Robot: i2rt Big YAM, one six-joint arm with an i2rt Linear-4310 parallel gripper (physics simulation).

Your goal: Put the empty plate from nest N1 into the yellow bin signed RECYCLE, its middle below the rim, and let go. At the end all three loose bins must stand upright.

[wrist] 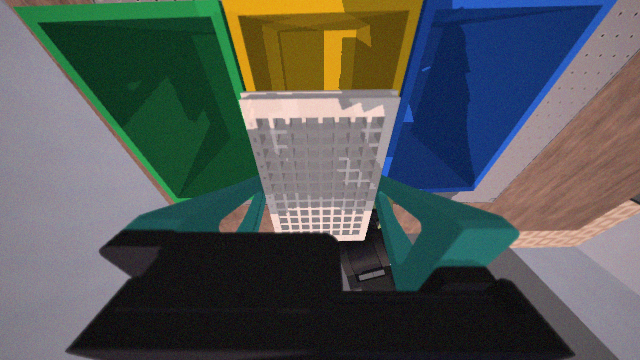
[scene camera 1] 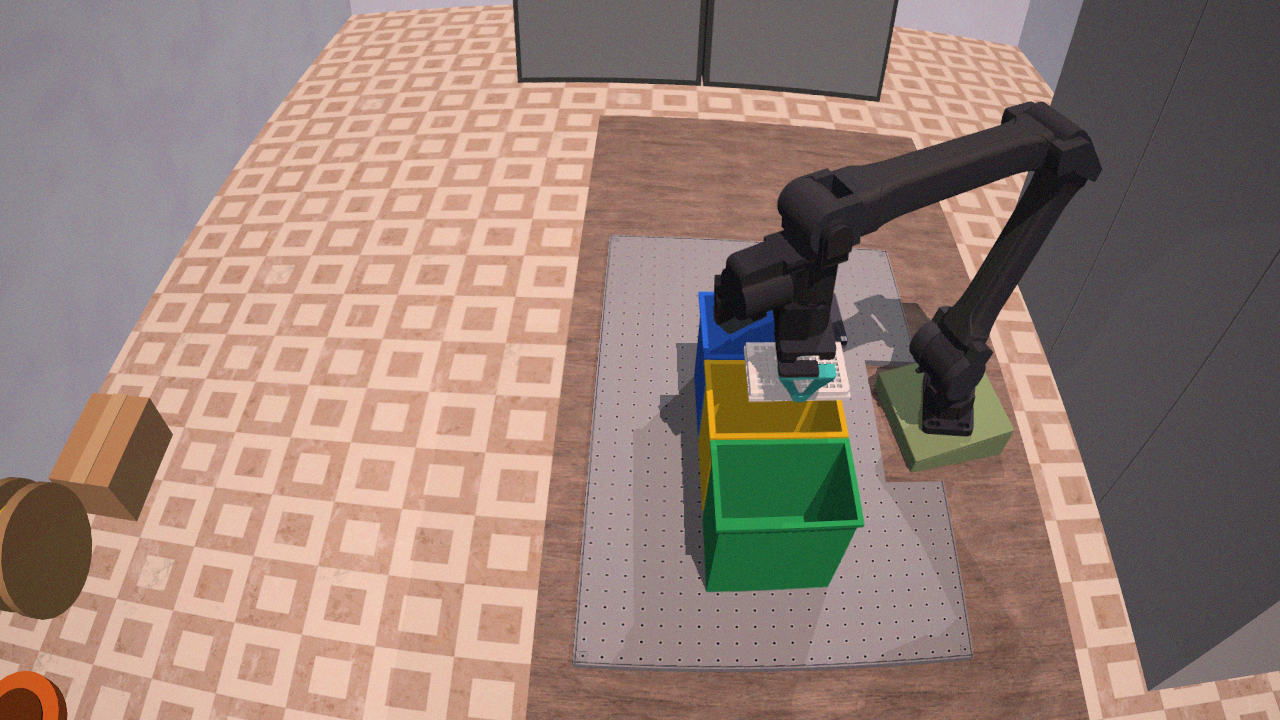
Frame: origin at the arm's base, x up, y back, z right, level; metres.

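Seen in the pictures: gripper, fingertip midpoint: (wrist: 320, 180) (scene camera 1: 795, 373); arm's base at its link origin: (scene camera 1: 947, 404).
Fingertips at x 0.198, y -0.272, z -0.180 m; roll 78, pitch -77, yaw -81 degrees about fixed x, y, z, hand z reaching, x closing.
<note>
Offsets run from my fingertips to a thing's top centre. "*": to the spot under its first point. Level surfaces: height alone.
The white gridded plate {dx +0.016, dy +0.001, dz +0.000 m} (scene camera 1: 763, 374) (wrist: 320, 165) is held roughly level between the teal fingers of my gripper (scene camera 1: 802, 392) (wrist: 320, 180), which is shut on its two long sides. The plate is above the rim of the yellow bin {dx -0.054, dy -0.018, dz +0.002 m} (scene camera 1: 776, 436) (wrist: 302, 60), lined up lengthwise with it. In the wrist view it covers the near part of the bin's opening, and the far part shows beyond it. The yellow bin stands upright between the green bin {dx -0.054, dy +0.015, dz -0.126 m} (scene camera 1: 776, 562) (wrist: 165, 120) and the blue bin {dx -0.054, dy -0.051, dz +0.131 m} (scene camera 1: 708, 335) (wrist: 500, 75), which are also upright. The RECYCLE sign and nest N1 do not show.
The bins stand close in a row on the grey perforated board {dx -0.234 m} (scene camera 1: 644, 617). The arm's green base block (scene camera 1: 966, 447) is to their right in the scene view. Part of a small dark object {* dx -0.223, dy +0.084, dz +0.316 m} (scene camera 1: 842, 334) shows beside the gripper there. A cardboard box (scene camera 1: 111, 447) is far left.
</note>
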